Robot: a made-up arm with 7 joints. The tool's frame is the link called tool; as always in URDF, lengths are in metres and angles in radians. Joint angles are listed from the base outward. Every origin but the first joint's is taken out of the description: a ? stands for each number. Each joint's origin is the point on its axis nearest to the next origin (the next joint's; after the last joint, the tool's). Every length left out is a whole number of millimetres.
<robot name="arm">
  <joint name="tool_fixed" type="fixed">
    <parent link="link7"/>
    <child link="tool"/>
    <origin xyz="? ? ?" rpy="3.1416 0 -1.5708"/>
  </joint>
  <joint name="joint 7" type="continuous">
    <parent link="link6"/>
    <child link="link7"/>
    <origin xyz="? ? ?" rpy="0 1.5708 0"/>
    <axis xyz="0 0 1"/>
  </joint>
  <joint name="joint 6" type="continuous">
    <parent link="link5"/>
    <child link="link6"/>
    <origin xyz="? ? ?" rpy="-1.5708 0 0"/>
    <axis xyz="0 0 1"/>
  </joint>
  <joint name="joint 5" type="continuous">
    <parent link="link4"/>
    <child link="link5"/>
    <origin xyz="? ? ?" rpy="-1.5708 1.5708 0"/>
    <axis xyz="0 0 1"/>
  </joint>
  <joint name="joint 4" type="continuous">
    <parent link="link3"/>
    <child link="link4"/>
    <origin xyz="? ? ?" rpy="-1.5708 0 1.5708"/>
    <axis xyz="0 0 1"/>
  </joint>
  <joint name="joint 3" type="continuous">
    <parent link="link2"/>
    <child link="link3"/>
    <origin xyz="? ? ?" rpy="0 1.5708 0"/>
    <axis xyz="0 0 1"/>
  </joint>
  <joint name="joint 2" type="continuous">
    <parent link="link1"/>
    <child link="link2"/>
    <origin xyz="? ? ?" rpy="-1.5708 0 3.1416"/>
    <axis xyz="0 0 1"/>
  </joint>
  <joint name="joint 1" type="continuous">
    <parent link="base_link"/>
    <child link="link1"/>
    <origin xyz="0 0.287 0.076" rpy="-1.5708 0 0"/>
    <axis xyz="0 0 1"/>
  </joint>
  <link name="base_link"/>
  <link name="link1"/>
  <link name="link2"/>
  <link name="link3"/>
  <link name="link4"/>
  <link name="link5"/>
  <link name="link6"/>
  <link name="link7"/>
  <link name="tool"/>
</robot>
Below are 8 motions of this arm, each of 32 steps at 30 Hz.
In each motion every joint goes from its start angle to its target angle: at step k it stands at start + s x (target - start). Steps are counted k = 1, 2, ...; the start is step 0. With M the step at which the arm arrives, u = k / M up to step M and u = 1 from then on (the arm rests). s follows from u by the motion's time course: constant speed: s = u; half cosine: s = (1 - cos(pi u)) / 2; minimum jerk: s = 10 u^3 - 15 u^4 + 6 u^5.
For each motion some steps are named. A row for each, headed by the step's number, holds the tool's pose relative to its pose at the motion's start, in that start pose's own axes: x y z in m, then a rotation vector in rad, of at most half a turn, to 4 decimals.
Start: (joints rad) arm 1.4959 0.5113 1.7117 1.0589 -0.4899 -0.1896 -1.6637
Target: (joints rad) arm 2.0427 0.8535 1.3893 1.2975 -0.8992 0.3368 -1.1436
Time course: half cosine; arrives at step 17
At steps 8, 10, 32:
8: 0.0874 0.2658 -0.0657 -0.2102 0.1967 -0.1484
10: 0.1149 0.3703 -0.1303 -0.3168 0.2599 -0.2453
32: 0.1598 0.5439 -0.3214 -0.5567 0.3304 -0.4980

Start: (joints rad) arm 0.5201 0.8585 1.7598 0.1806 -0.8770 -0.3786 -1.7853
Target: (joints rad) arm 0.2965 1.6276 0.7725 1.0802 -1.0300 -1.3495 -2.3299
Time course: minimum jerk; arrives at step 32
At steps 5, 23, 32:
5: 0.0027 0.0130 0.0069 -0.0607 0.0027 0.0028
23: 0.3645 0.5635 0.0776 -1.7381 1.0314 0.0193
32: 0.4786 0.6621 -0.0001 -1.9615 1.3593 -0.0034

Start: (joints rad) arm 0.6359 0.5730 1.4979 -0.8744 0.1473 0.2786 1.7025
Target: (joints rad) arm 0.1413 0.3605 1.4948 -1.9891 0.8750 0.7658 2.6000
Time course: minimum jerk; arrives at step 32
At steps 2, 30, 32:
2: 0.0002 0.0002 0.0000 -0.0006 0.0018 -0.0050
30: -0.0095 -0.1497 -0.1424 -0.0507 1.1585 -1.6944
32: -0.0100 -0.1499 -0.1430 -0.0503 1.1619 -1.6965

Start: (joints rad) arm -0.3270 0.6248 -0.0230 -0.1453 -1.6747 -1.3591 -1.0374
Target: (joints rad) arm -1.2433 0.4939 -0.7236 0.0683 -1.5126 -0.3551 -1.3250
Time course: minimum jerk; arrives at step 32
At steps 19, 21, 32:
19: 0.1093 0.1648 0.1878 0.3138 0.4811 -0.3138
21: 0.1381 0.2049 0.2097 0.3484 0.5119 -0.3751
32: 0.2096 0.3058 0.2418 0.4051 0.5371 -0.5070

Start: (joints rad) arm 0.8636 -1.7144 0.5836 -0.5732 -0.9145 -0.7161 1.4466
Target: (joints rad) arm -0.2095 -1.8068 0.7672 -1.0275 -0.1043 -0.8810 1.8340
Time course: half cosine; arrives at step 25
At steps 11, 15, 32:
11: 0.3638 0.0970 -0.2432 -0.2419 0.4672 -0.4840
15: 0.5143 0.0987 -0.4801 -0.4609 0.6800 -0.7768
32: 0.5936 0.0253 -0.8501 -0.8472 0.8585 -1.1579

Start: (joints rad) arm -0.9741 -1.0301 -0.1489 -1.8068 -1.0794 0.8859 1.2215
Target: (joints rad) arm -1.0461 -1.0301 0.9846 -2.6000 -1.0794 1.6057 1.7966
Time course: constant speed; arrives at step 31
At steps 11, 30, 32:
11: 0.0222 0.0117 0.0218 -0.2104 0.5253 -0.3022
30: 0.0929 -0.0334 0.0154 -0.7338 1.3249 -0.1849
32: 0.0969 -0.0377 0.0127 -0.7623 1.3541 -0.1542

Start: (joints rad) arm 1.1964 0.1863 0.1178 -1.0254 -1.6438 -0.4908 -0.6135
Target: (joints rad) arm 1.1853 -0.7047 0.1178 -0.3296 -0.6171 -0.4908 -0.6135
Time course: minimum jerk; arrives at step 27
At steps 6, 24, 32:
6: 0.0012 -0.0232 0.0223 0.0621 -0.0261 -0.0303
24: 0.1073 -0.2966 0.1257 0.8046 -0.3108 -0.4643
32: 0.1095 -0.2995 0.1250 0.8139 -0.3142 -0.4708

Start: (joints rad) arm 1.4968 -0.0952 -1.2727 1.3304 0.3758 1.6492 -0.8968
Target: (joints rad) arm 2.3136 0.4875 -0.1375 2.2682 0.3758 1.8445 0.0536
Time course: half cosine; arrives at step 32
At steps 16, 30, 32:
16: -0.1567 0.0207 0.3462 0.3374 0.6073 0.0052
30: -0.2717 -0.1557 0.5564 -0.1191 1.1041 0.2900
32: -0.2730 -0.1593 0.5589 -0.1349 1.1086 0.2961

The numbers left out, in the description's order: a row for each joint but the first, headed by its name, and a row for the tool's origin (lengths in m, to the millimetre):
tool: -0.063 0.115 0
joint 7: 0.106 -0.067 0
joint 6: -0.326 -0.03 0
joint 5: -0.075 -0.047 0
joint 4: -0.081 -0.022 0
joint 3: 0.265 -0.32 0
joint 2: 0.048 -0.144 0

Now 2 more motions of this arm.
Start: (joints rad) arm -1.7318 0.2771 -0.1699 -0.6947 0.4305 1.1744 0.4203
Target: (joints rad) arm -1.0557 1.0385 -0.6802 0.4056 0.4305 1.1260 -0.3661
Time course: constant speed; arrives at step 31
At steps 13, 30, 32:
13: -0.0312 -0.1818 0.3278 -0.5080 0.5821 0.6213
30: 0.2806 -0.2389 0.7207 -0.5366 1.5666 1.6388
32: 0.3070 -0.2370 0.7314 -0.5115 1.6239 1.7040

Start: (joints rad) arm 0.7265 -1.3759 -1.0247 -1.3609 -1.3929 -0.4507 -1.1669
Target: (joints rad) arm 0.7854 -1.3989 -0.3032 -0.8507 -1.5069 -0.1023 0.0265
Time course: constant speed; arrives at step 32
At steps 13, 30, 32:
13: 0.0804 0.1732 0.0299 -0.2217 0.1247 -0.6802
30: 0.2672 0.2994 -0.0354 -0.6386 0.1726 -1.5434
32: 0.2893 0.3042 -0.0492 -0.6985 0.1666 -1.6405

